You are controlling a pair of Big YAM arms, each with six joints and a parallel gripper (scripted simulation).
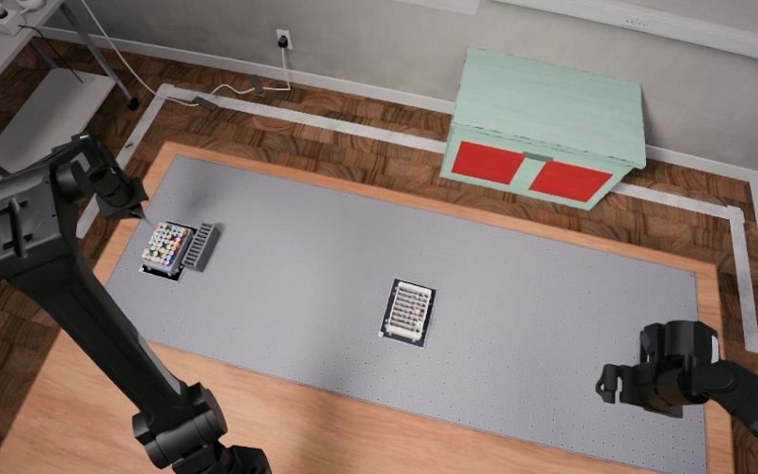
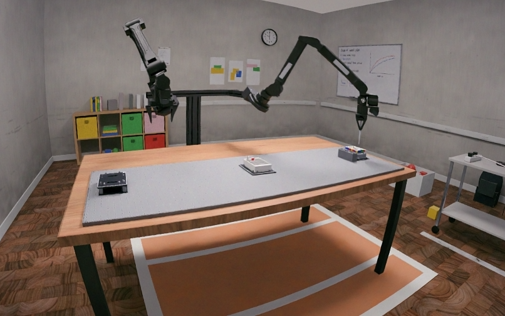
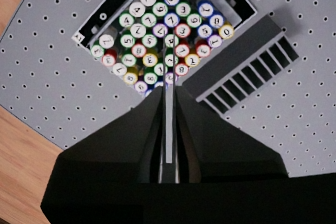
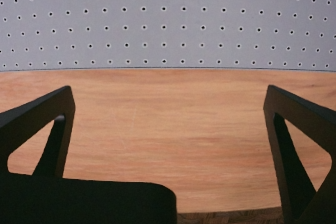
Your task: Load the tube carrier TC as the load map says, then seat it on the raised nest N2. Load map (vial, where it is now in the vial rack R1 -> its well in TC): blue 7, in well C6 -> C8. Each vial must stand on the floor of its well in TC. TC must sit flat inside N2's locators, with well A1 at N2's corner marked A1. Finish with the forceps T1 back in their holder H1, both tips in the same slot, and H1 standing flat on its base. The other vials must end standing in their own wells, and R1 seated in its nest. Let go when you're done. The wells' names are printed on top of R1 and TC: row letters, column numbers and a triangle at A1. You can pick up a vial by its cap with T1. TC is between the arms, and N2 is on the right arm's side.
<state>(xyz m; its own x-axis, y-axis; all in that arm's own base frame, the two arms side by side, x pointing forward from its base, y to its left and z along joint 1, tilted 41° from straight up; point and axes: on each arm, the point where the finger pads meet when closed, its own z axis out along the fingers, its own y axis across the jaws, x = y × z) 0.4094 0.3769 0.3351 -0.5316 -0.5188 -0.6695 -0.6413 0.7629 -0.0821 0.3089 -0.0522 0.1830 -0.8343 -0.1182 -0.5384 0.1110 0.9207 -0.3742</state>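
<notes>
My left hand is 3 cm above the forceps T1. The rest, counted from my left hand: dark nest N2: 136 cm to the right, 15 cm below, 7 cm ahead; then white tube carrier TC: 68 cm to the right, 16 cm below, 1 cm ahead; then grey slotted holder H1: 16 cm below, 10 cm to the right, 1 cm ahead.
</notes>
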